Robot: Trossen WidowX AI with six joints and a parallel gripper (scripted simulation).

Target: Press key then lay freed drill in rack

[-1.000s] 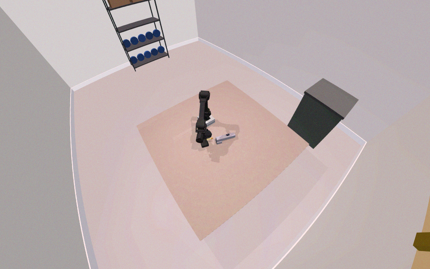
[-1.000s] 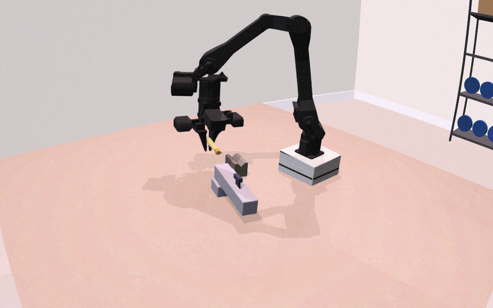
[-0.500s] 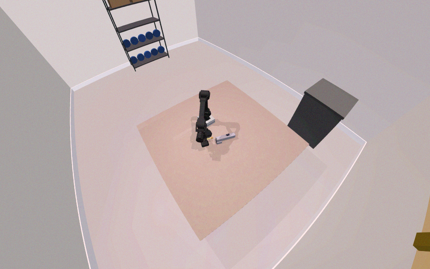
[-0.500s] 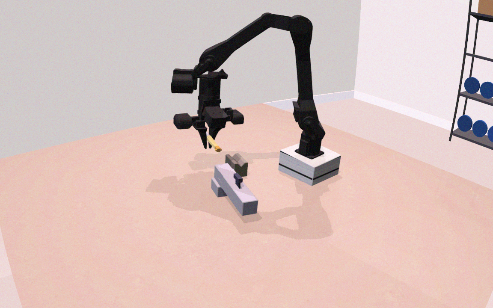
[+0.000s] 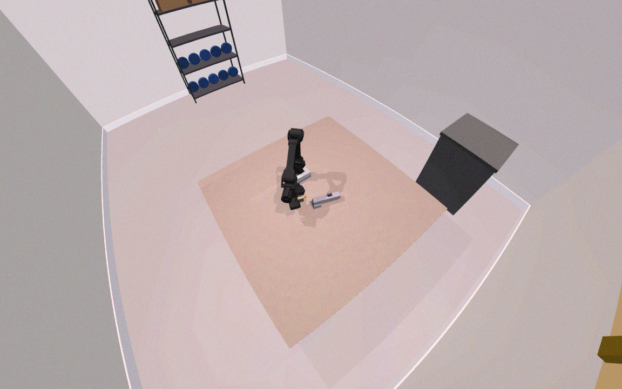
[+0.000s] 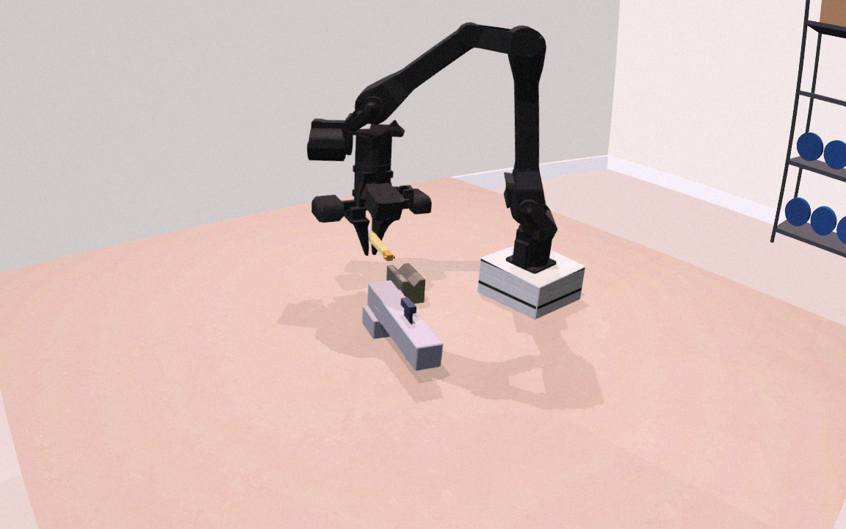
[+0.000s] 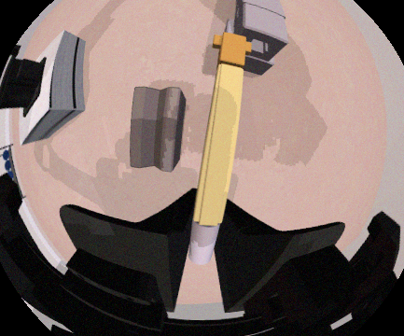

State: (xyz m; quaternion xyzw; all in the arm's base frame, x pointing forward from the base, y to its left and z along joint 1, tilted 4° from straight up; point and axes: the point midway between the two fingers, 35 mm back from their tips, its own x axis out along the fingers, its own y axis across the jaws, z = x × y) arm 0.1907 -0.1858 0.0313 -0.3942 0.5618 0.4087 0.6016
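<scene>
The drill lies 1 cm ahead of my gripper tip, 4 cm to the left of it and 3 cm above it. The rest, counted from my gripper tip: dark key (11 cm ahead, 21 cm to the left, 1 cm below); then dark rack (3 cm behind, 6 cm to the left, 4 cm below).
</scene>
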